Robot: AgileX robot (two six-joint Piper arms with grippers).
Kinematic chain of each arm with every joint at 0, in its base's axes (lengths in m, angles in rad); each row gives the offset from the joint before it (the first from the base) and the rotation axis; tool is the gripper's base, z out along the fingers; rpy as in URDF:
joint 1: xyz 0 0 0.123 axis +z
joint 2: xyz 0 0 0 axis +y
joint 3: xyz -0.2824 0 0.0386 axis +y
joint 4: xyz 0.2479 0 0.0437 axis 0.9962 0 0.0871
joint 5: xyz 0 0 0 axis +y
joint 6: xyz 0.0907 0 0.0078 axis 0.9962 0 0.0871
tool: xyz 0 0 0 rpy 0 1.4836 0
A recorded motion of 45 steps. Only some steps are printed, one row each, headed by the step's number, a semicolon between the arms.
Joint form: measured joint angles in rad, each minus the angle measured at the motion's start. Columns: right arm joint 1, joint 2, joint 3, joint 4, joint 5, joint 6; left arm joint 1, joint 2, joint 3, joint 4, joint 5, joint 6.
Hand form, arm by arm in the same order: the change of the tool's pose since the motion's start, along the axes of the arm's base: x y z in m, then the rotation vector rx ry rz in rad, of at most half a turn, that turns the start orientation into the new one. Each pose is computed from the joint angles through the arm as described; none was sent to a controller.
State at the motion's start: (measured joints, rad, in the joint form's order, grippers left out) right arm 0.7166 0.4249 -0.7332 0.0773 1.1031 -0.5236; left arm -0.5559 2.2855 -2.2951 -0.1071 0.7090 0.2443
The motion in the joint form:
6: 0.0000 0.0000 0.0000 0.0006 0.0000 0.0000; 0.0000 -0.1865 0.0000 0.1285 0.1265 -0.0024
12: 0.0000 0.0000 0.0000 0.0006 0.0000 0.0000; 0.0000 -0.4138 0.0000 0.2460 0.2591 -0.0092
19: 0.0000 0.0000 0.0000 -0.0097 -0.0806 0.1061; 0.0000 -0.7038 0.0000 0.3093 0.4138 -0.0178
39: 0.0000 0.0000 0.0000 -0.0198 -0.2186 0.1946; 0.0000 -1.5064 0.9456 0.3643 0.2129 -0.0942
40: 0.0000 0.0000 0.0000 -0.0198 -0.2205 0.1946; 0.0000 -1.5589 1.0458 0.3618 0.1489 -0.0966
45: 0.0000 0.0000 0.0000 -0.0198 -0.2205 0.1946; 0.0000 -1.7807 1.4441 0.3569 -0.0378 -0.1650
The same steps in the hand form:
6: 0.0000 0.0000 0.0000 0.0004 0.0004 0.0002; -0.0370 0.0321 0.0858 0.0746 -0.1167 0.0202
12: 0.0000 0.0000 0.0000 0.0004 0.0004 0.0002; -0.0984 0.0808 0.1783 0.1098 -0.2475 0.0817
19: 0.0041 0.0022 0.0057 0.1061 -0.0052 -0.0746; -0.2007 0.1516 0.2675 0.0615 -0.3732 0.1575
39: 0.0100 0.0057 0.0163 0.2475 -0.0581 -0.1306; -0.3594 0.2525 0.1925 0.0256 -0.4263 0.1892
40: 0.0100 0.0058 0.0164 0.2489 -0.0594 -0.1305; -0.3626 0.2532 0.1754 0.0180 -0.4413 0.1764
45: 0.0100 0.0058 0.0164 0.2489 -0.0594 -0.1305; -0.3788 0.2593 0.0936 -0.0343 -0.4260 0.1597

